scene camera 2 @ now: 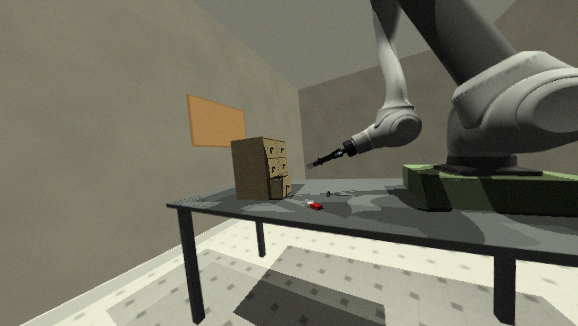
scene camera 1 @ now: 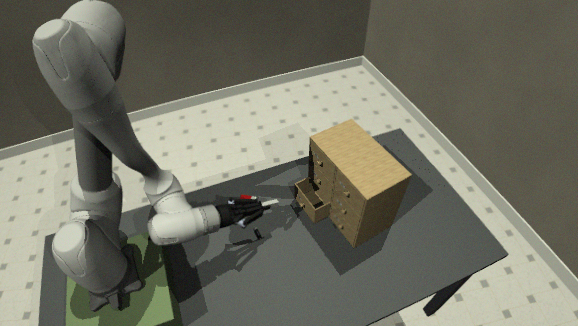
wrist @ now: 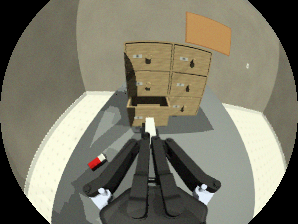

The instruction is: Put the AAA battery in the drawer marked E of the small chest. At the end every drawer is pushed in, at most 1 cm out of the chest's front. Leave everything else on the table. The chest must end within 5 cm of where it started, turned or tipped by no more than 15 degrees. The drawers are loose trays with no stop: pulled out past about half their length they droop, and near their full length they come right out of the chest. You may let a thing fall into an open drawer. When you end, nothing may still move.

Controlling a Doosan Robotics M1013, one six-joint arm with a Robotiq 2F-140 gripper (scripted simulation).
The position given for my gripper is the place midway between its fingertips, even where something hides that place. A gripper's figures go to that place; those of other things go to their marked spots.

Scene:
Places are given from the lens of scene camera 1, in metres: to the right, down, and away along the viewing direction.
my gripper (scene camera 1: 276, 203): -0.04, 0.14, 1.21
wooden chest (scene camera 1: 377, 175): 0.28, 0.04, 1.07

